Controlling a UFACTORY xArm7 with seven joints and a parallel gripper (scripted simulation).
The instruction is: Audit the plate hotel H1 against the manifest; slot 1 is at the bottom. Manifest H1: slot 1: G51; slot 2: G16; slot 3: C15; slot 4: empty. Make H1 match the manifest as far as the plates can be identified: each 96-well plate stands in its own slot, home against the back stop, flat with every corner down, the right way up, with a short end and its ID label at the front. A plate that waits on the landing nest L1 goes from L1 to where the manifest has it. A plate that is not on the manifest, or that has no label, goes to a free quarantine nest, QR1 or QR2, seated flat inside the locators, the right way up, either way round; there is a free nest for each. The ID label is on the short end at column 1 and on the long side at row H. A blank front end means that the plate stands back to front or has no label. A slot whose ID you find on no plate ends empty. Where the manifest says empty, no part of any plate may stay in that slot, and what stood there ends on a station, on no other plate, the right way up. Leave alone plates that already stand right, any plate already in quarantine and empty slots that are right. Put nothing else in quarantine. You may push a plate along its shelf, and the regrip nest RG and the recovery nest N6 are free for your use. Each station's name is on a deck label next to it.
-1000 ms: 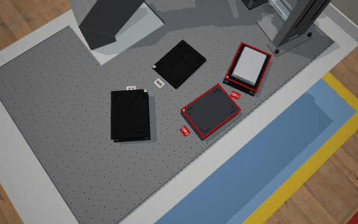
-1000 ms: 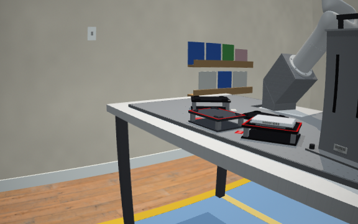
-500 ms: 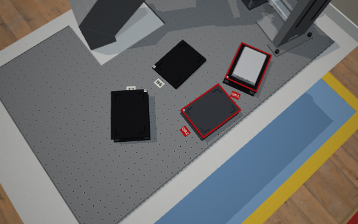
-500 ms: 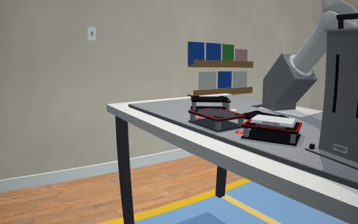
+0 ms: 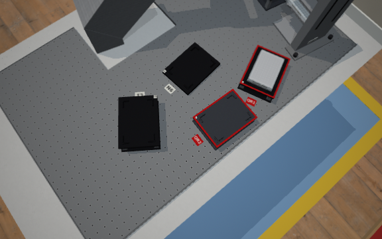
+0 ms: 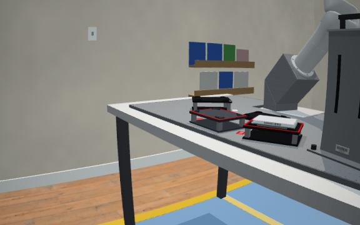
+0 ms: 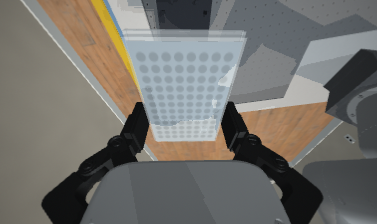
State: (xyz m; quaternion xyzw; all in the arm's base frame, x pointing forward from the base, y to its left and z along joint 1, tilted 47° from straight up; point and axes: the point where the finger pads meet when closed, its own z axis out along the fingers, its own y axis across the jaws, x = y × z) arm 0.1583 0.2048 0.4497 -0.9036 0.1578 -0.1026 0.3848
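The regrip nest RG is 270 mm below my hand and 10 mm ahead of it. Also, from my hand: handle: 270 mm ahead, 60 mm to the right, 10 mm above; RG deck label: 330 mm below, 90 mm behind, 20 mm to the left; plate hotel H1: 270 mm ahead, 180 mm below, 60 mm to the right.
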